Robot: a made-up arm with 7 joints. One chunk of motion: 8 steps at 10 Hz.
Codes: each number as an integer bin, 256 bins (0 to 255) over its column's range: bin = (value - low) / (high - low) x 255, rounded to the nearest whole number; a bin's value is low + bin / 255 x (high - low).
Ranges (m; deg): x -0.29..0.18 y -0.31..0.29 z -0.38..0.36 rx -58..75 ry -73..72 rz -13..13
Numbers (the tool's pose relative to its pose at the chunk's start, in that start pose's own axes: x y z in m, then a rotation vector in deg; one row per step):
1: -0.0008 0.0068 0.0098 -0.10 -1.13 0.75
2: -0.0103 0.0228 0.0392 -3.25 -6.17 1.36
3: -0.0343 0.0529 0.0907 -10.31 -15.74 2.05
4: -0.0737 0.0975 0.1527 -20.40 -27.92 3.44
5: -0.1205 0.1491 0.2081 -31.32 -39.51 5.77
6: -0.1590 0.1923 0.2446 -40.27 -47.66 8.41
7: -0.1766 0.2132 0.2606 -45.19 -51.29 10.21
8: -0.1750 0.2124 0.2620 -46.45 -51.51 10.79
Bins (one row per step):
1: 157 135 134 111 126 135
2: 152 141 144 105 118 141
3: 139 154 162 91 101 148
4: 117 173 184 72 79 161
5: 92 195 203 51 59 184
6: 71 213 215 34 45 210
7: 62 222 221 25 38 228
8: 62 222 221 22 38 233

